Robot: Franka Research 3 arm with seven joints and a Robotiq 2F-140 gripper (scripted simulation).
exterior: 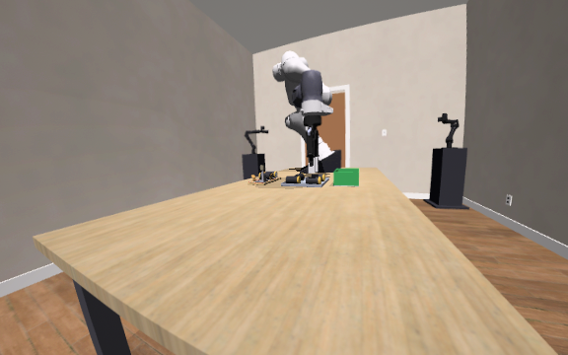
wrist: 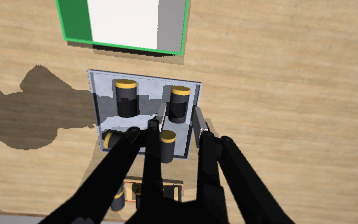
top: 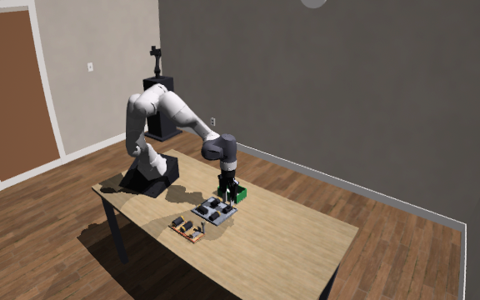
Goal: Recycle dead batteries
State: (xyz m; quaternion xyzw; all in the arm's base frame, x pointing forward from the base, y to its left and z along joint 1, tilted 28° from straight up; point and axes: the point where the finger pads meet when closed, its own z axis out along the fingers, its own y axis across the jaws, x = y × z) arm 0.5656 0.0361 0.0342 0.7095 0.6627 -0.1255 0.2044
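My hand is 1 cm short of the bulb, 23 cm to the left of it and 1 cm above it. Also, from my hand: green recycling box 7 cm behind, 14 cm to the left, 7 cm below; then grey tray 7 cm behind, 4 cm to the right, 8 cm below.
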